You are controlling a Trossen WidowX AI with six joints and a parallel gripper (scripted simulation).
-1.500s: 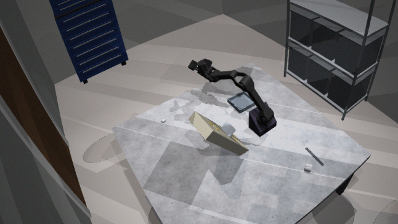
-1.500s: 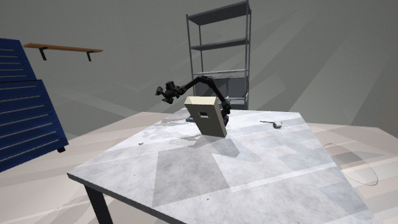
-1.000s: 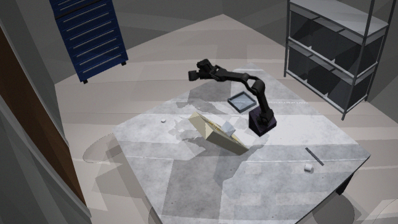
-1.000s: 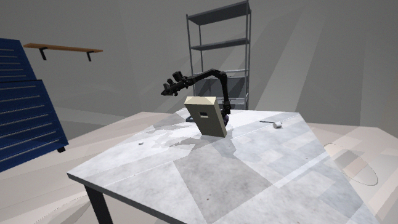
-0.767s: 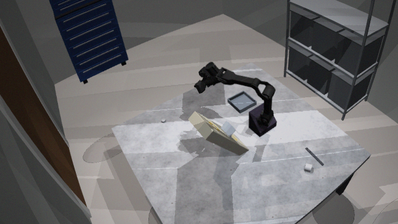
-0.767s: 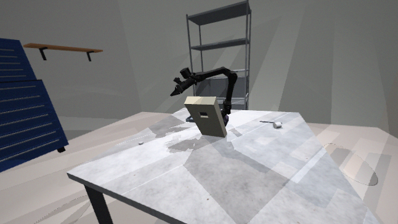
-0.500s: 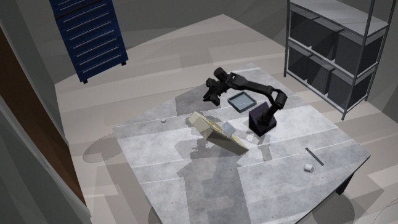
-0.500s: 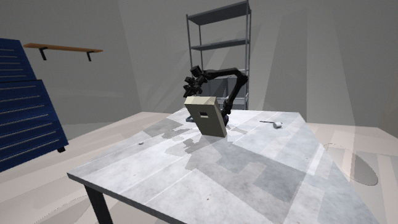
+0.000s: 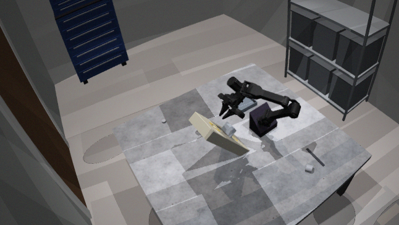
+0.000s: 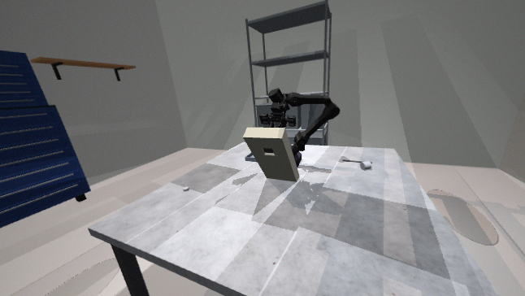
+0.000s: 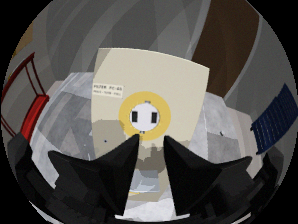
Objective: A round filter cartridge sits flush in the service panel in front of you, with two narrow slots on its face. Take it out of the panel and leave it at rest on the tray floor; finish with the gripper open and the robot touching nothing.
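Right now the round filter cartridge is 6 cm ahead of my gripper tip, 1 cm to the left of it and 5 cm below it. Also, from my gripper tip: service panel (2 cm ahead, 1 cm to the left, 12 cm below); then tray (35 cm behind, 27 cm to the right, 28 cm below).
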